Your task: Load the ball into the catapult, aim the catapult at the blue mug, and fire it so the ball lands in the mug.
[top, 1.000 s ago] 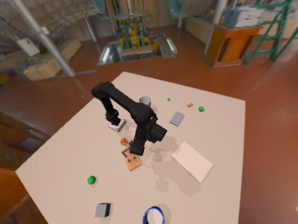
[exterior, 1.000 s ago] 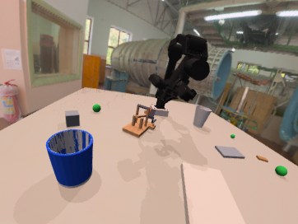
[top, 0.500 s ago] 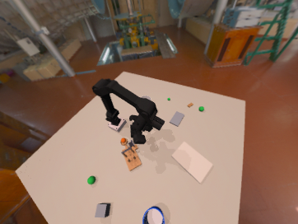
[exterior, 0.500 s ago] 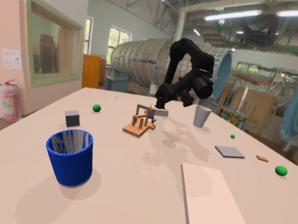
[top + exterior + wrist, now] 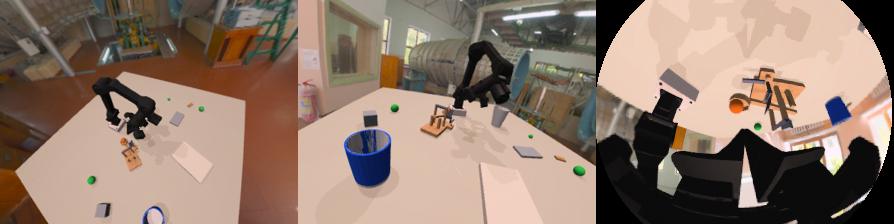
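Right now my gripper tip is 70 mm above the orange ball, 40 mm past it and 20 mm to the left of it. From my gripper tip the other things lie so: green ball 290 mm to the right, 140 mm behind, 110 mm below; then grey cup 300 mm to the left, 100 mm below, 10 mm ahead; then wooden catapult 80 mm below, 60 mm to the right, 20 mm ahead.
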